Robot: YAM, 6 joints.
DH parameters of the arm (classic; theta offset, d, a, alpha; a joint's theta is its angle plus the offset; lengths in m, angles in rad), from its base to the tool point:
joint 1: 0 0.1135 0.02 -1.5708
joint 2: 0 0 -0.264 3.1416
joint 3: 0.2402 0 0.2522 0
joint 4: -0.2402 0 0.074 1.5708
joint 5: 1.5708 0 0 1.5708
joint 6: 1.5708 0.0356 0 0
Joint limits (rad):
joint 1: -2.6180..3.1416
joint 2: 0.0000..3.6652
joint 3: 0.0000..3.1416
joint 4: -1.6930..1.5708
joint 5: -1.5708..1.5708
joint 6: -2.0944..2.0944
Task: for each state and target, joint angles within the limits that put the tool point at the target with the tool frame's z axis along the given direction. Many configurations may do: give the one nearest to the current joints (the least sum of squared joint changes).
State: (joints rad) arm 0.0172 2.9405 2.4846 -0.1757 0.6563 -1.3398
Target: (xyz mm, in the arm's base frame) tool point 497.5 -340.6 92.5 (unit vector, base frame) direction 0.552 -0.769 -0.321
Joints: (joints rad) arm -0.5802 2.7519 2.1696 0.2336 0.3476 -1.3398
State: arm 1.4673 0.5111 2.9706 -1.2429 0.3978 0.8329
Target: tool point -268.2 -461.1 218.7 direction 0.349 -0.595 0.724
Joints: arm 1.0030 0.1397 3.1413 -1.0216 0.6614 0.8329
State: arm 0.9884 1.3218 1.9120 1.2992 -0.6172 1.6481
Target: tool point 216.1 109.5 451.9 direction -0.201 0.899 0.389
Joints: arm 0.3341 1.3606 1.1002 1.5677 -1.1561 1.6481
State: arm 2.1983 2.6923 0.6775 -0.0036 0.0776 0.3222
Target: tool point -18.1 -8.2 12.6 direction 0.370 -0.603 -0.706
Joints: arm 2.7402 2.1719 0.0022 -0.0856 -0.4232 0.3222
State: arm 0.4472 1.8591 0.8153 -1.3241 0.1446 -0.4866
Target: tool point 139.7 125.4 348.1 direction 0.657 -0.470 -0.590
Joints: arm 0.8849 1.2528 1.3293 -1.5587 0.9371 -0.4866
